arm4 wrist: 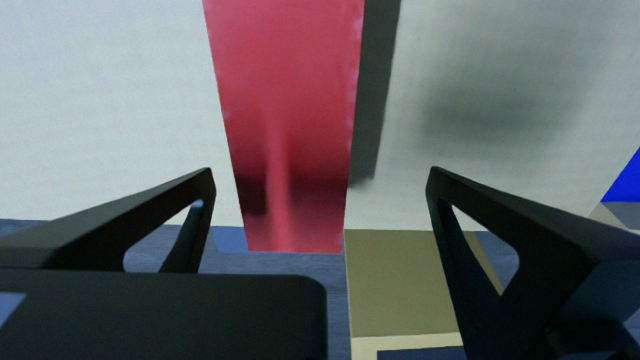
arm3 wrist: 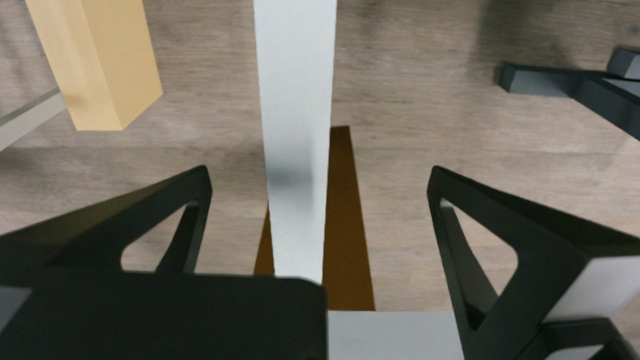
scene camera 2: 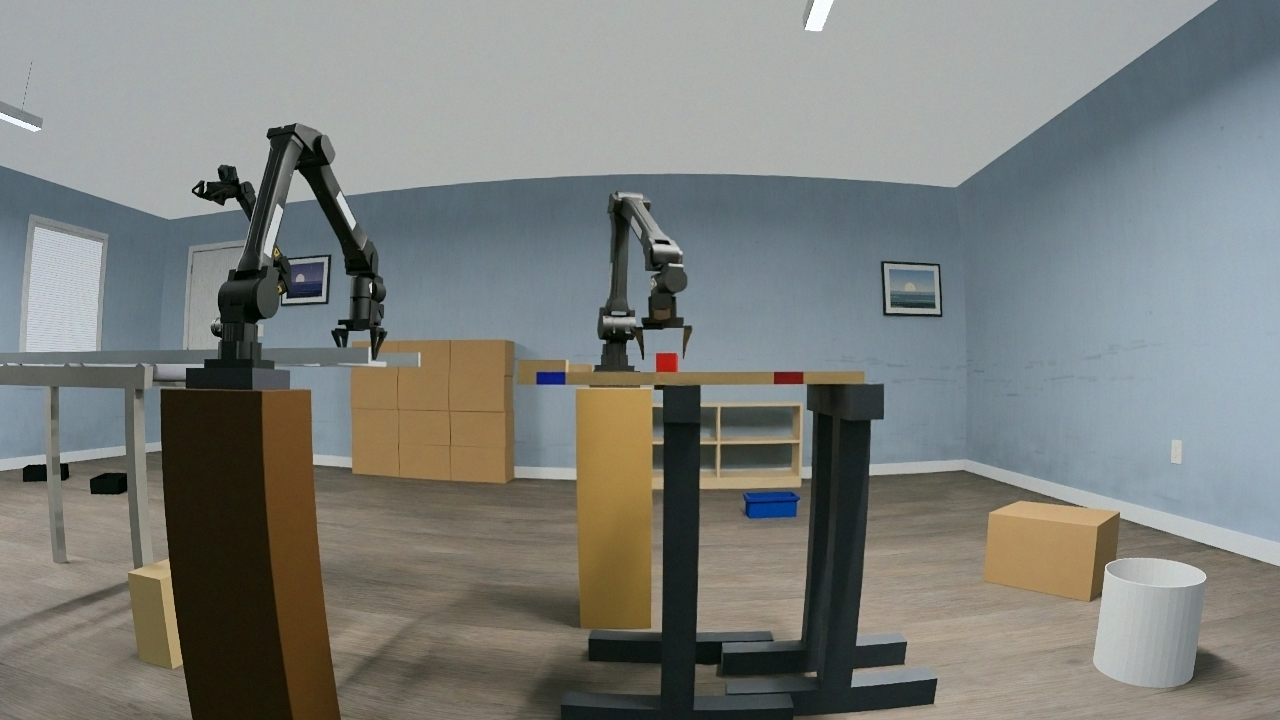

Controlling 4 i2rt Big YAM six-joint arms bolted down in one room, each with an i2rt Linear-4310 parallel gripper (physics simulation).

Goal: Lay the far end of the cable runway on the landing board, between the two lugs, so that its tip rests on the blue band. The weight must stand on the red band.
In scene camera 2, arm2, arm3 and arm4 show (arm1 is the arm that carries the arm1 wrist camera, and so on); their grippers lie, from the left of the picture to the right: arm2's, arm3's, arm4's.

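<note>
The grey-white cable runway (arm3 wrist: 297, 100) (scene camera 2: 313, 356) ends left of the landing board (arm4 wrist: 125, 100) (scene camera 2: 716, 377), apart from it. Arm3's open gripper (arm3 wrist: 320, 175) (scene camera 2: 358, 347) is at the runway's end, a crossbar between its fingers. The red weight (arm4 wrist: 295, 90) (scene camera 2: 666, 361) lies on the board between the blue band (arm4 wrist: 625, 185) (scene camera 2: 550, 377) and the red band (scene camera 2: 787, 377). Arm4's open gripper (arm4 wrist: 320, 175) (scene camera 2: 663, 349) straddles it, not gripping. A tan lug (scene camera 2: 542, 365) shows at the board's left end. Arm2's gripper (scene camera 2: 211, 189) is raised at left, its fingers unclear. Arm1's gripper does not show.
A brown pedestal (arm3 wrist: 347, 225) (scene camera 2: 214, 537) carries arm3. A tan pedestal (arm4 wrist: 400, 285) (scene camera 2: 614, 510) carries arm4. Dark trestle legs (scene camera 2: 680, 537) hold the board. A tan block (arm3 wrist: 115, 65) (scene camera 2: 153, 613) stands below the runway.
</note>
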